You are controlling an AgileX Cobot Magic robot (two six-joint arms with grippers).
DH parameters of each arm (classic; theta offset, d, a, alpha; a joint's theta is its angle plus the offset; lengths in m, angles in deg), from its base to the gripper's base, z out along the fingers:
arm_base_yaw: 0 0.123 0 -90
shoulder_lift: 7.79 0 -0.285 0
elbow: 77.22 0 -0.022 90
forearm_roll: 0 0.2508 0 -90
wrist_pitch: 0 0 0.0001 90
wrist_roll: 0 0.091 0 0
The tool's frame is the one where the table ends.
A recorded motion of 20 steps. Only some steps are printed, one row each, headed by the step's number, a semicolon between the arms.
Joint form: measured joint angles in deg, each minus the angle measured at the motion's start. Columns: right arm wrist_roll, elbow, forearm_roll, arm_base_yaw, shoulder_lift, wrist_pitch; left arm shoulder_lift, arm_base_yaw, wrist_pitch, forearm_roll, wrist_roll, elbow.
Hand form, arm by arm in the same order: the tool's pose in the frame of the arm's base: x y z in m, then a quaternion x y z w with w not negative. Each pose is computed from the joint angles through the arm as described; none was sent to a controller.
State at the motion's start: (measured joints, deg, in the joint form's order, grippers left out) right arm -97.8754 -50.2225 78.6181 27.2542 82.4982 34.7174; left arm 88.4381 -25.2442 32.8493 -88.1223 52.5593 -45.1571
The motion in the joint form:
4: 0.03 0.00 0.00 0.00 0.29 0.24; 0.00 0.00 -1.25 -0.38 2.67 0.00
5: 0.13 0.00 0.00 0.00 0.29 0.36; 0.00 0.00 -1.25 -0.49 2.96 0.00
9: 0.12 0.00 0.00 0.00 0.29 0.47; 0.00 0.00 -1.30 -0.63 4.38 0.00
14: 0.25 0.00 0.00 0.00 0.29 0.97; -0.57 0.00 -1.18 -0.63 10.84 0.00
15: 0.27 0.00 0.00 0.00 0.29 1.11; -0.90 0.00 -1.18 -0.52 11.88 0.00
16: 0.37 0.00 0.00 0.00 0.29 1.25; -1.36 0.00 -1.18 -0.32 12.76 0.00
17: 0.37 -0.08 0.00 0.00 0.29 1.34; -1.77 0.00 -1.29 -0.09 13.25 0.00
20: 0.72 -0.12 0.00 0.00 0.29 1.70; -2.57 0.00 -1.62 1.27 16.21 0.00
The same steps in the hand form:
4: 0.2403 0.1814 0.2678 -0.47422 0.71759 0.28225 0.42487; 0.2523 -0.1717 0.2192 0.05757 0.87519 -0.41564 0.24078
5: 0.2401 0.1814 0.2678 -0.47399 0.71765 0.28344 0.42424; 0.2523 -0.1718 0.2193 0.05896 0.87487 -0.41551 0.24184
9: 0.2400 0.1815 0.2678 -0.47442 0.71728 0.28414 0.42390; 0.2524 -0.1718 0.2193 0.06857 0.87396 -0.41277 0.24721
14: 0.2392 0.1819 0.2679 -0.47527 0.71633 0.28800 0.42195; 0.2514 -0.1714 0.2224 0.11936 0.86639 -0.40025 0.27372
15: 0.2391 0.1820 0.2679 -0.47561 0.71600 0.28902 0.42144; 0.2508 -0.1712 0.2240 0.12874 0.86417 -0.39801 0.27971
16: 0.2389 0.1821 0.2680 -0.47545 0.71600 0.29033 0.42072; 0.2500 -0.1708 0.2263 0.13782 0.86163 -0.39596 0.28604
17: 0.2389 0.1822 0.2684 -0.47579 0.71537 0.29087 0.42102; 0.2494 -0.1703 0.2283 0.14366 0.85993 -0.39389 0.29111
20: 0.2385 0.1825 0.2687 -0.47482 0.71557 0.29454 0.41923; 0.2478 -0.1690 0.2313 0.17630 0.85446 -0.37960 0.30778

